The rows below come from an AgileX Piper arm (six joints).
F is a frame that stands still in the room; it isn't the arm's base.
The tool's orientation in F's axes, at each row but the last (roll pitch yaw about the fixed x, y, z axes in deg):
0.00 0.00 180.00
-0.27 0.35 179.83
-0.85 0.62 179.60
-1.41 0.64 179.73
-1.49 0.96 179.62
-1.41 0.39 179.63
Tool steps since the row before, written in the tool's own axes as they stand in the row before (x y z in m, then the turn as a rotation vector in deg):
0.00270 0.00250 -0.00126 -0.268 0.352 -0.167
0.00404 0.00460 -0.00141 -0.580 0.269 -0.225
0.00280 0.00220 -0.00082 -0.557 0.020 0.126
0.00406 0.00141 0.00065 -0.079 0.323 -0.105
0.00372 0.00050 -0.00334 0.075 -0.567 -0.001
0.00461 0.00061 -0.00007 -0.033 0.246 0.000
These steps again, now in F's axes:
-0.00270 -0.00250 -0.00126 0.268 -0.352 -0.167
-0.00404 -0.00458 -0.00146 0.581 -0.270 -0.223
-0.00281 -0.00217 -0.00088 0.555 -0.026 0.132
-0.00407 -0.00141 0.00057 0.079 -0.321 -0.112
-0.00367 -0.00039 -0.00341 -0.071 0.567 0.012
-0.00461 -0.00058 -0.00012 0.031 -0.246 -0.006

